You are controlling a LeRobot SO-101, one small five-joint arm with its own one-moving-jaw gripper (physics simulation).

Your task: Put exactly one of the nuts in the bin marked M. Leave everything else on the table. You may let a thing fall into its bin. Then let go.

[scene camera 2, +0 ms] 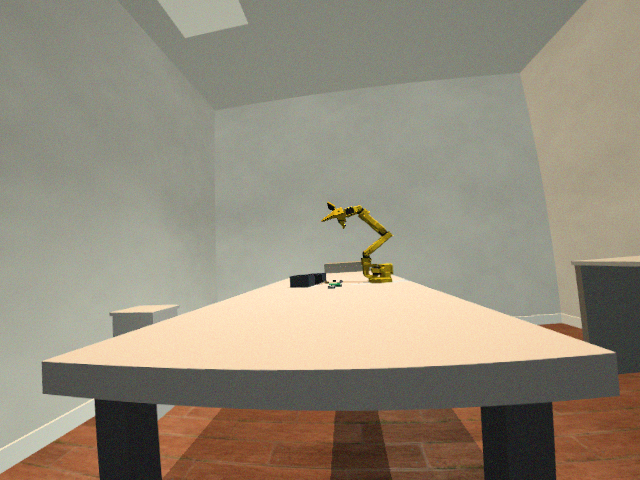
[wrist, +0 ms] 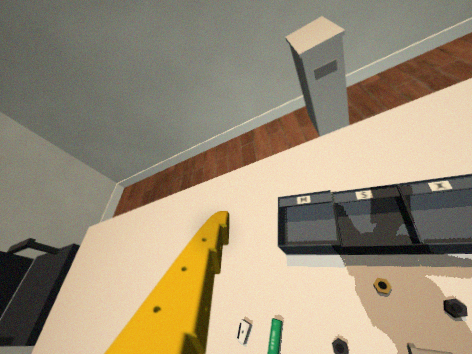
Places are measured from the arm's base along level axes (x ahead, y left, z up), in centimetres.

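Pixels of known places: hand, tool point: (scene camera 2: 322,221) (wrist: 228,223); arm's base, link origin: (scene camera 2: 375,282).
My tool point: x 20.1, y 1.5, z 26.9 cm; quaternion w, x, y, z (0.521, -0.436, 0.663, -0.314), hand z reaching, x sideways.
For each thing: its top centre in the pictures, then the offset to it from my tool point. "*": a spot on its surface instead. Level surfaces: height alone.
- bin marked M, surface spot: (wrist: 309,225) * dx +10.4, dy -0.9, dz -26.2 cm
- brass-coloured hex nut, top centre: (wrist: 382,285) dx +0.6, dy -7.1, dz -26.1 cm
- S bin, top centre: (wrist: 370,212) (scene camera 2: 309,273) dx +8.4, dy -9.1, dz -22.3 cm
- X bin, surface spot: (wrist: 445,220) * dx +6.5, dy -17.1, dz -26.2 cm
- green battery, top centre: (wrist: 272,342) dx -4.0, dy +7.8, dz -25.5 cm
- small white-and-black sharpener-like thing, top centre: (wrist: 241,331) dx -2.7, dy +12.4, dz -25.8 cm
- table, surface height: dz -26.9 cm
- grey metal piece, surface spot: (wrist: 425,350) * dx -5.6, dy -8.2, dz -26.1 cm
My gripper (scene camera 2: 333,224) is fully open and empty, high above the table. Its notched fixed jaw (wrist: 182,285) shows in the wrist view; the moving jaw is out of that picture. The bin marked M (wrist: 309,225) is the leftmost of the dark joined bins, right of the jaw tip; the visible part of its inside is bare. A brass-coloured hex nut (wrist: 382,286) lies on the table below the bins in the wrist view. A dark hex nut (wrist: 455,308) lies right of it, and another dark hex nut (wrist: 340,346) lies at the bottom edge.
The S bin (wrist: 372,225) and X bin (wrist: 445,220) adjoin M on the right. A green battery (wrist: 275,336) and a small white-and-black sharpener-like thing (wrist: 243,331) lie on the table (scene camera 2: 330,330) (wrist: 165,227). A grey metal piece (wrist: 425,350) shows partly at the bottom edge.
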